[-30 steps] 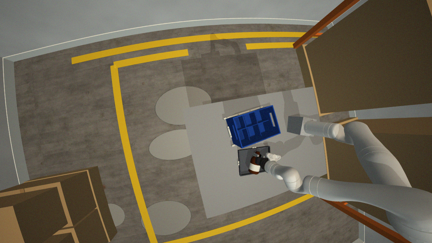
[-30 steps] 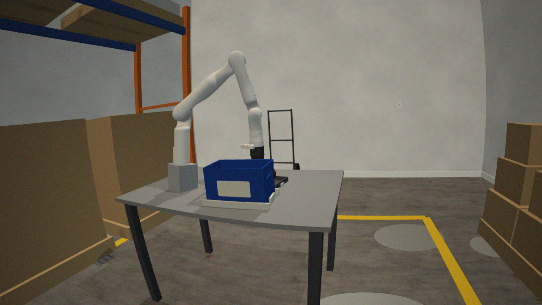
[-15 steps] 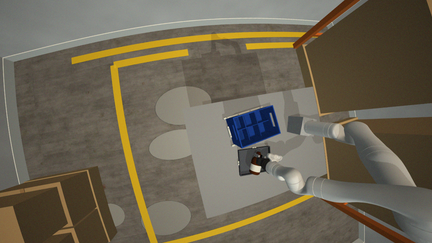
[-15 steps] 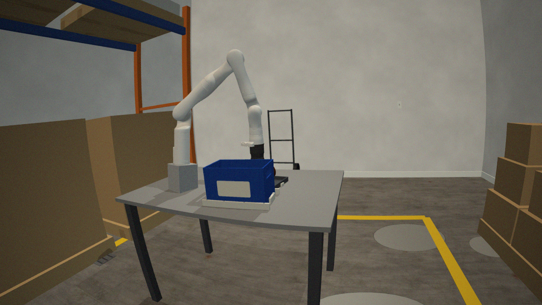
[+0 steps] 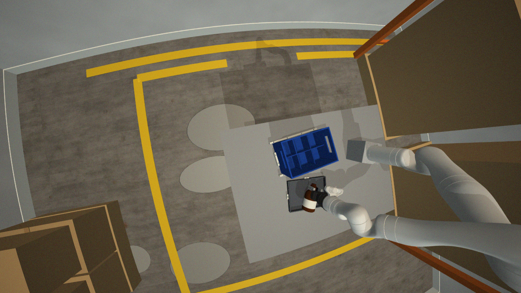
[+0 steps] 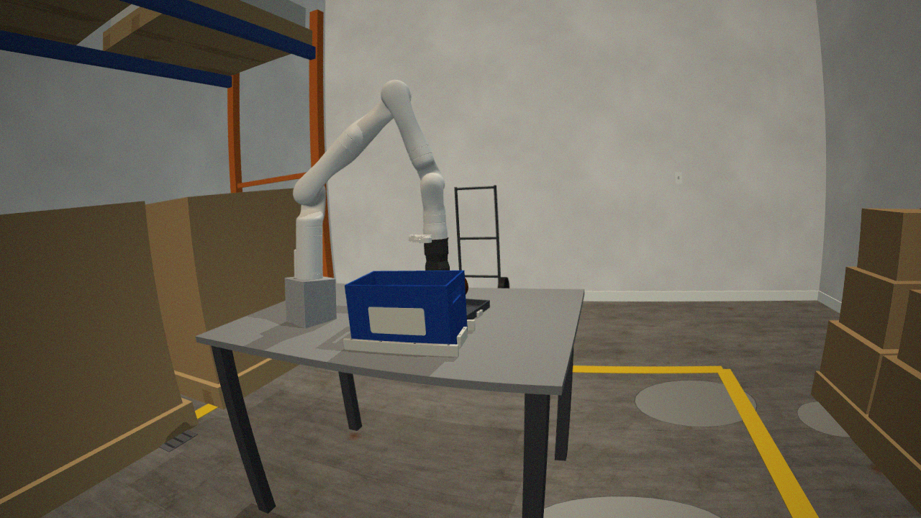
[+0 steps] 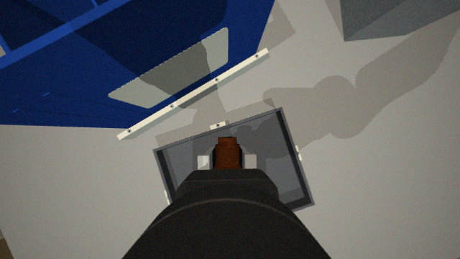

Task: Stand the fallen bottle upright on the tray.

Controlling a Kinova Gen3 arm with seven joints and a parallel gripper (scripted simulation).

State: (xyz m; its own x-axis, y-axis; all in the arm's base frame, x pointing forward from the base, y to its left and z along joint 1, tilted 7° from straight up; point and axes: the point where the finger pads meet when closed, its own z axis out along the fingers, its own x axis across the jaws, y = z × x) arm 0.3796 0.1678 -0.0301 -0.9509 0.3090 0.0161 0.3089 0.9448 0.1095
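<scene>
Now: the brown bottle 5 cm to the left of my hand, 2 cm ahead of it and 1 cm below it. Also, from my hand: dark grey tray (7 cm below, 5 cm to the left); then blue crate (21 cm to the right, 4 cm ahead).
</scene>
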